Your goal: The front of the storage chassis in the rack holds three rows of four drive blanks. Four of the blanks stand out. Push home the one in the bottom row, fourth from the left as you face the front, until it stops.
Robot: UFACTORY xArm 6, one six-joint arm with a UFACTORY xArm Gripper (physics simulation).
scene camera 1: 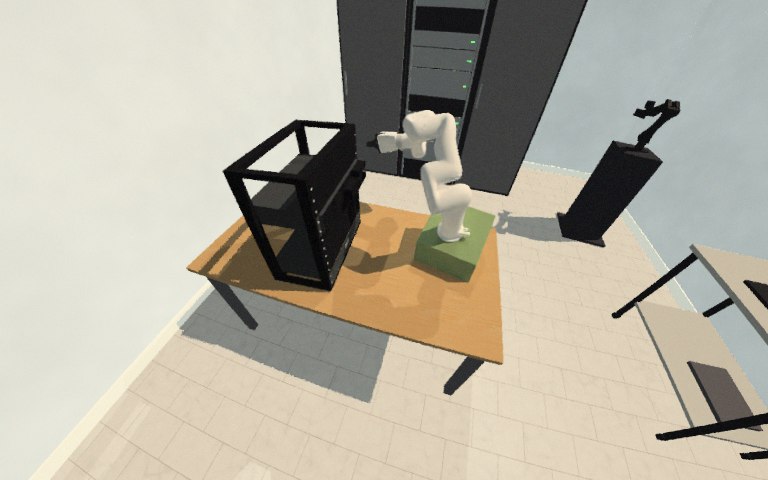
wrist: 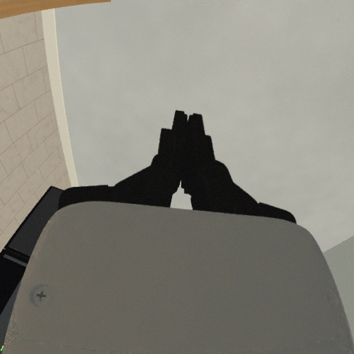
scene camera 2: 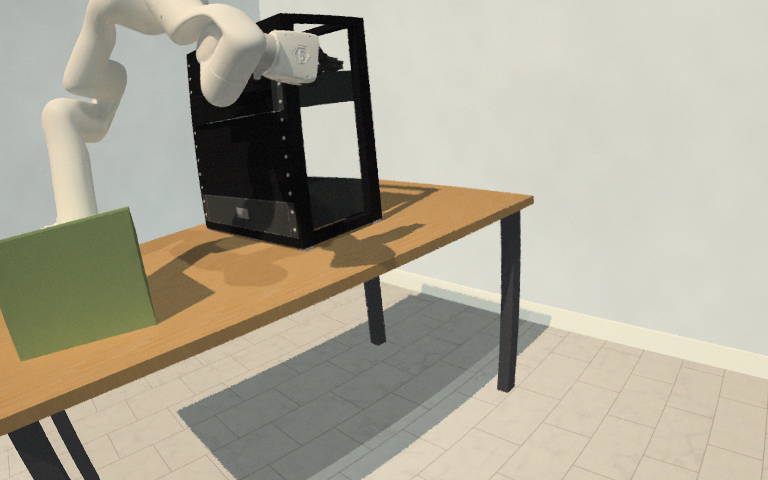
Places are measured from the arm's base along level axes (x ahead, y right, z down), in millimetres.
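Pixels of known places: gripper, fingertip midpoint: (scene camera 1: 367,144) (scene camera 2: 338,66); arm's base, origin of the base link: (scene camera 1: 450,231) (scene camera 2: 81,235).
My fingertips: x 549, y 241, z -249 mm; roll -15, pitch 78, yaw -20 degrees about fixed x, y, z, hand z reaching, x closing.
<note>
Ahead of a thing's pixels: the offset from my fingertips to its top centre. Level surfaces: height alone.
The black rack @(dz -166, dx +66, dy -453 mm) (scene camera 1: 235,195) (scene camera 2: 368,141) stands on the table. The dark front of the storage chassis (scene camera 1: 339,212) (scene camera 2: 240,158) faces the arm. Some dark pieces @(dz -9, dx -35, dy -268 mm) (scene camera 1: 360,171) stand out near its far edge in scene camera 1, but single blanks and rows cannot be told apart. The bottom-row fourth blank cannot be made out. My gripper (scene camera 1: 369,143) (scene camera 2: 342,63) (wrist: 183,130) is shut and empty, its black fingertips together. It is at the height of the rack's upper part, near its right side as one faces the front, apart from the chassis front. The wrist view shows no blanks.
The arm stands on a green block (scene camera 1: 447,263) (scene camera 2: 79,288) on the wooden table @(dz +421 mm) (scene camera 1: 396,316) (scene camera 2: 453,203). A tall server cabinet (scene camera 1: 526,73) stands behind. A black pedestal (scene camera 1: 611,186) with a small arm is at the right. The wall (wrist: 260,75) lies beyond my fingertips.
</note>
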